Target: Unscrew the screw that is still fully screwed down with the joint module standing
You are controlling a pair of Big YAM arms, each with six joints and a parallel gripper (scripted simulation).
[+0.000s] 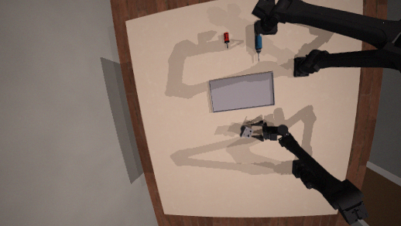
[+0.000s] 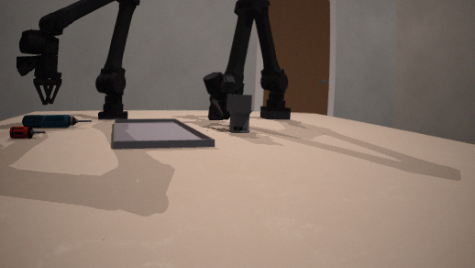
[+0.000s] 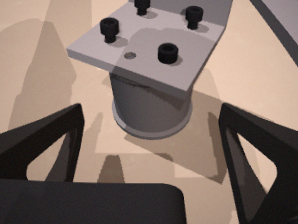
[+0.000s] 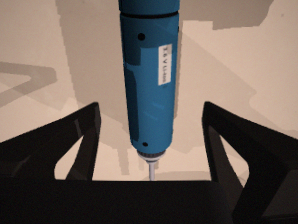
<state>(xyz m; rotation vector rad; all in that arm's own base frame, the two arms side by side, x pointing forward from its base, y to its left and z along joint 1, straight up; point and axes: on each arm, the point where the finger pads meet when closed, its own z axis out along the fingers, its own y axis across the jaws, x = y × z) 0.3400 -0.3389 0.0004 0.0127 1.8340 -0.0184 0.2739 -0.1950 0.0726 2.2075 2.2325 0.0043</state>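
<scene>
Now: left hand 4 cm short of the grey joint module and 1 cm above it. The rest, counted from my left hand: grey bracket (4 cm ahead, 4 cm above); then screwdriver bit (47 cm to the right, 7 cm behind, 2 cm below); then shallow grey tray (26 cm to the right, 5 cm ahead, 3 cm below).
</scene>
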